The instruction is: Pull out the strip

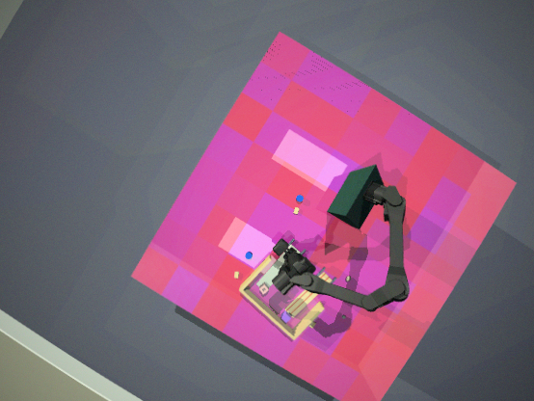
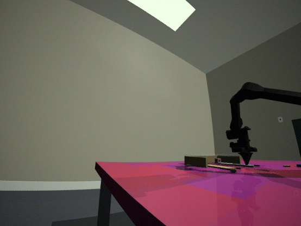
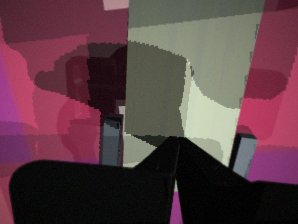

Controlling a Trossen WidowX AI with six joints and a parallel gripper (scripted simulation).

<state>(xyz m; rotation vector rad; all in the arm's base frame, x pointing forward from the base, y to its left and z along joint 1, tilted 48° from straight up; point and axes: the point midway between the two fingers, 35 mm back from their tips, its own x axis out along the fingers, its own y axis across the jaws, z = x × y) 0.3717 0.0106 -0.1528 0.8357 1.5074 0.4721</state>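
Right now my gripper tip is 9 cm short of the grey-green strip and 2 cm to the left of it. Round my gripper tip: labelled cube: 19 cm ahead, 4 cm to the right, 1 cm above.
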